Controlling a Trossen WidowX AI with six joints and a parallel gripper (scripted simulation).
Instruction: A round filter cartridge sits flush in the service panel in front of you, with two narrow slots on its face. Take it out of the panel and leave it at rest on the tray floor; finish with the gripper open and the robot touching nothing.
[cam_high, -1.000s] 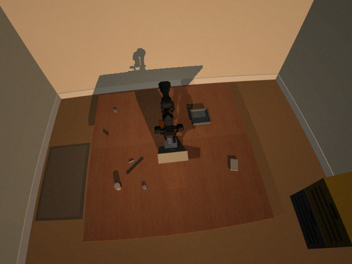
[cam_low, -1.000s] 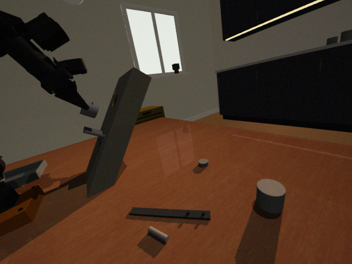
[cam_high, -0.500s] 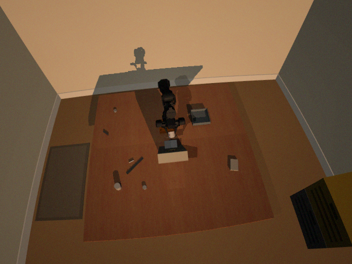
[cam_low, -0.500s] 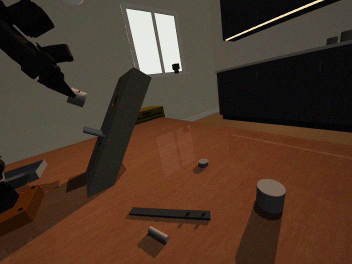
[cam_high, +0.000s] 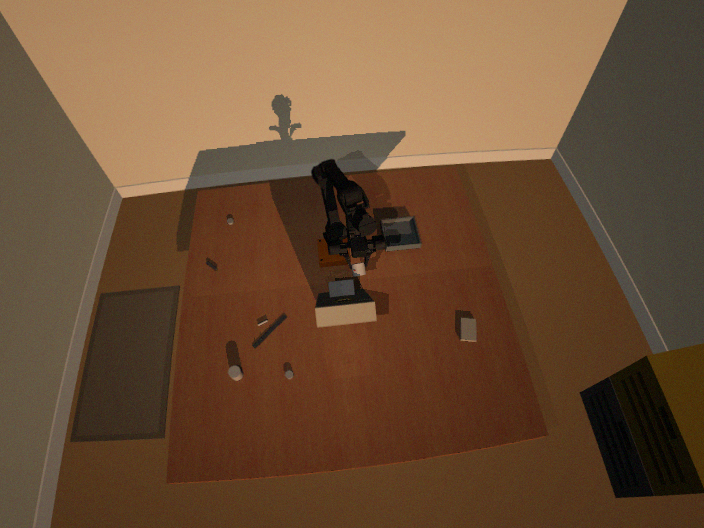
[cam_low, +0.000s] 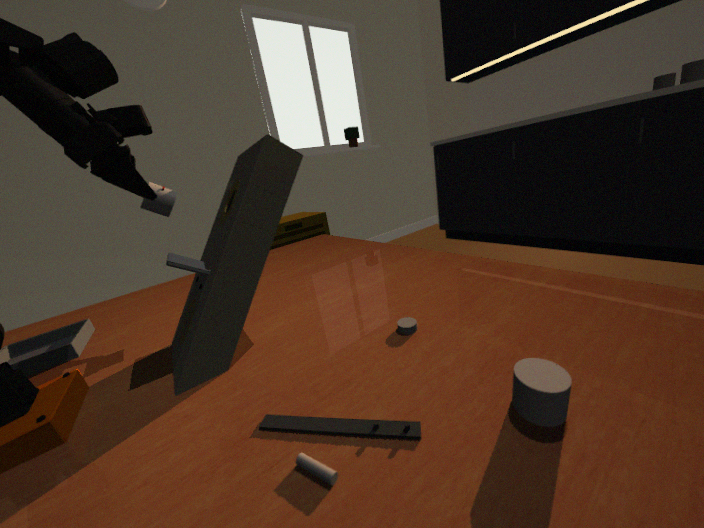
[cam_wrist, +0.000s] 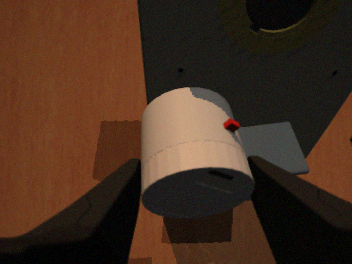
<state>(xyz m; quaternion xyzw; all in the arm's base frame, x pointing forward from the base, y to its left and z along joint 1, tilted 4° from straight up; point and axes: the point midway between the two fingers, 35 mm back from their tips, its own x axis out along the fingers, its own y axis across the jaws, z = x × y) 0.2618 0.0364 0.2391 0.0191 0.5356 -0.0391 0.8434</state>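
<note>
The grey tray is 280 mm behind my gripper tip, 250 mm to the left of it and 250 mm below it. Round my gripper tip: small white rod (10 mm ahead, 370 mm to the right, 260 mm below); grey service panel (60 mm ahead, 70 mm to the right, 110 mm below); round filter cartridge (right at my gripper tip).
</note>
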